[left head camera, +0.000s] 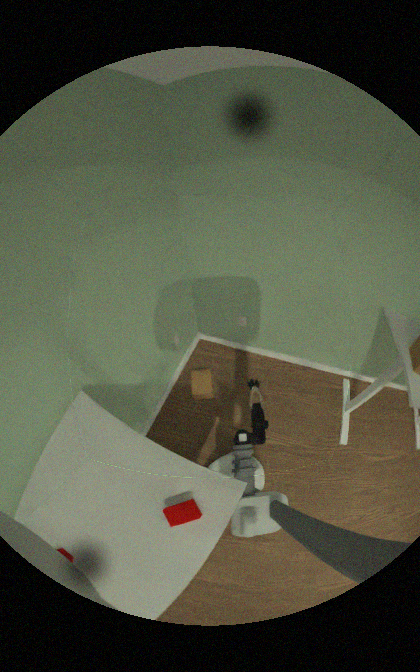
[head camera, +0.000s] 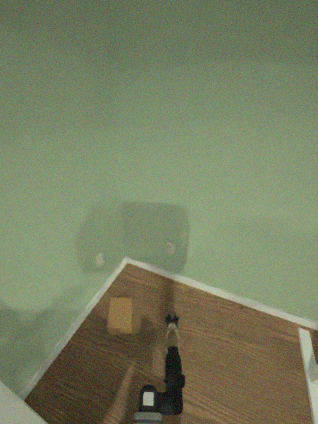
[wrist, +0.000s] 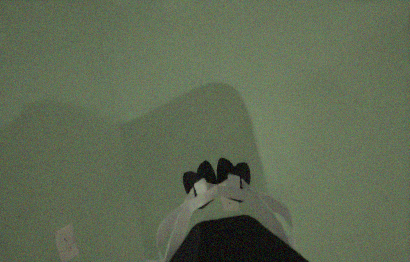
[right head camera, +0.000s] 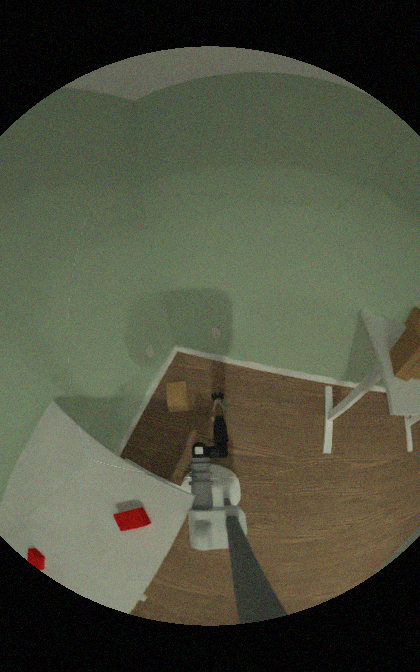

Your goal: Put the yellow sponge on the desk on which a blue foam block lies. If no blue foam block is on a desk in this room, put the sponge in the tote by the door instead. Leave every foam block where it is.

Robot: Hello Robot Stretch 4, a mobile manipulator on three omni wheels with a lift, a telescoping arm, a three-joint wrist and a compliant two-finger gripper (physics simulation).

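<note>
My gripper [head camera: 172,319] [left head camera: 254,384] [right head camera: 217,396] [wrist: 216,173] is shut with its fingertips together and holds no object. It is out in front of the green walls, near the room corner. A white desk [left head camera: 115,465] [right head camera: 65,465] stands at the lower left of both side head views. A red block [left head camera: 182,513] [right head camera: 132,519] lies on it near the corner by my base. A second red block [left head camera: 65,554] [right head camera: 36,559] shows in part at the view's edge. The yellow sponge, a blue foam block and the tote do not show in these views.
A tan box [head camera: 120,315] [left head camera: 202,384] [right head camera: 177,396] is on the wood floor in the room corner, left of my gripper. At the right, a white table [right head camera: 402,400] with white legs stands by the wall, bearing a brown box [left head camera: 416,355] [right head camera: 407,350]. The desk's corner is close to my base.
</note>
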